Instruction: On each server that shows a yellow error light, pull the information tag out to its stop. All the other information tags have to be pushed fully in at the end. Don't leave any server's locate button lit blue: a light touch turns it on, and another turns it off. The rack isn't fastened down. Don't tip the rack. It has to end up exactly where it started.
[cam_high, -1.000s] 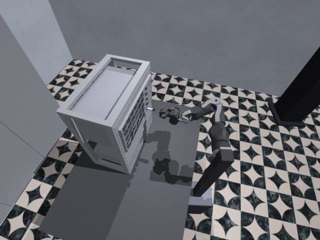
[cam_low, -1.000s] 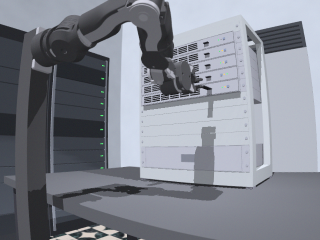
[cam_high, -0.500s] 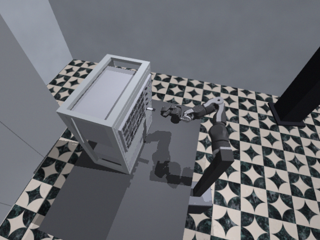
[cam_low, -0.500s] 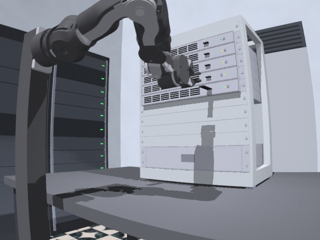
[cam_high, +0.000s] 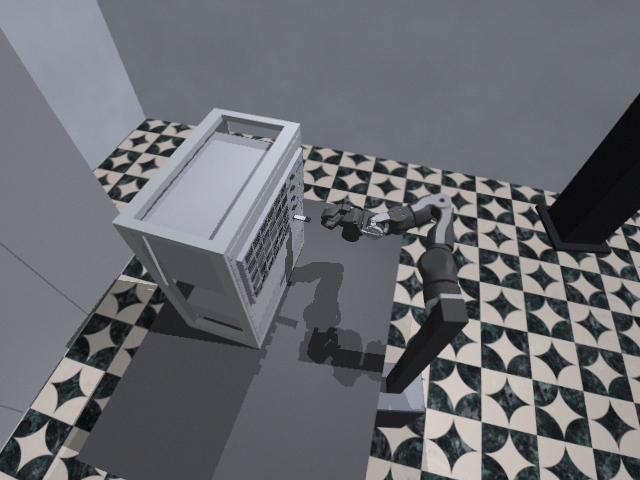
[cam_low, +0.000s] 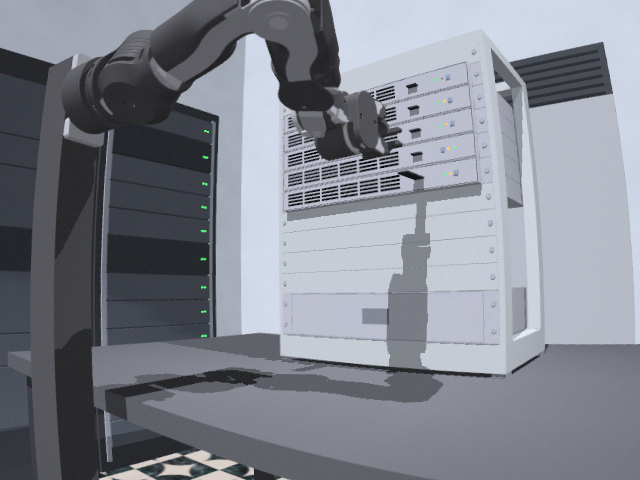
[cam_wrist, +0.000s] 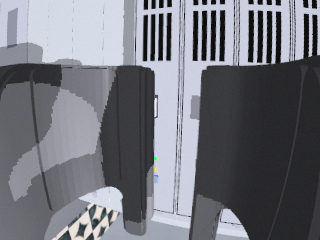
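Right now my hand is 10 cm short of the grey-blue locate button and 7 cm to the left of it.
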